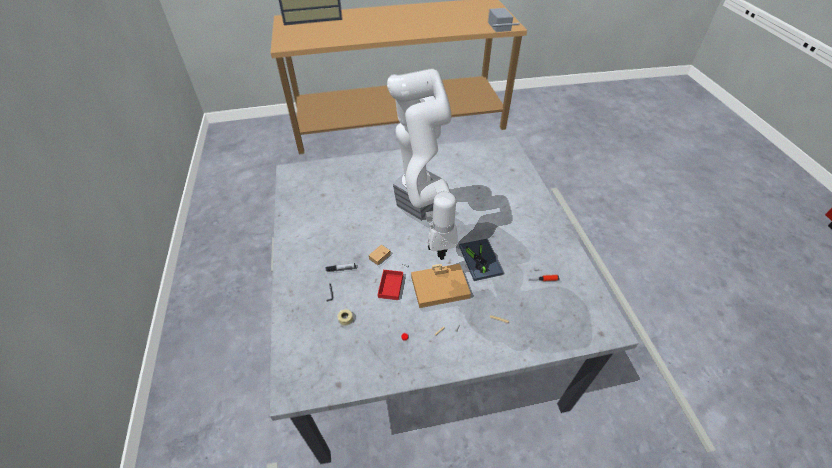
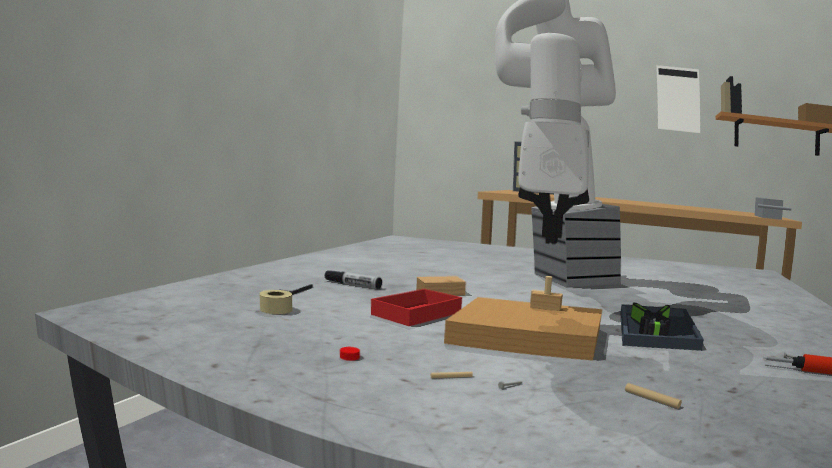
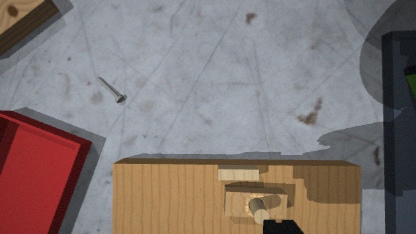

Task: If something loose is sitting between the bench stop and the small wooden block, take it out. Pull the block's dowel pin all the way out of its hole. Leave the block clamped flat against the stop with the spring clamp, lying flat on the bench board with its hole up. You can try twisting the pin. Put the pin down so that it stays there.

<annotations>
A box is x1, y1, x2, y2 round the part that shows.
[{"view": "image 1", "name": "wooden bench board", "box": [411, 264, 470, 307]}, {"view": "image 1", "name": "dark tray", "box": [459, 239, 503, 280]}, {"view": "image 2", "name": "wooden bench board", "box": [444, 290, 601, 360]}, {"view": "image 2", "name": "red tray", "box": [371, 289, 461, 325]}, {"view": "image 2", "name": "dark tray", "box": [620, 304, 703, 350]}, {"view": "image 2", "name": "tape roll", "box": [260, 290, 291, 313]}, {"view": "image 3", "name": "wooden bench board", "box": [112, 158, 360, 233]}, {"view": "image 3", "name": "wooden block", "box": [224, 185, 286, 218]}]
</annotations>
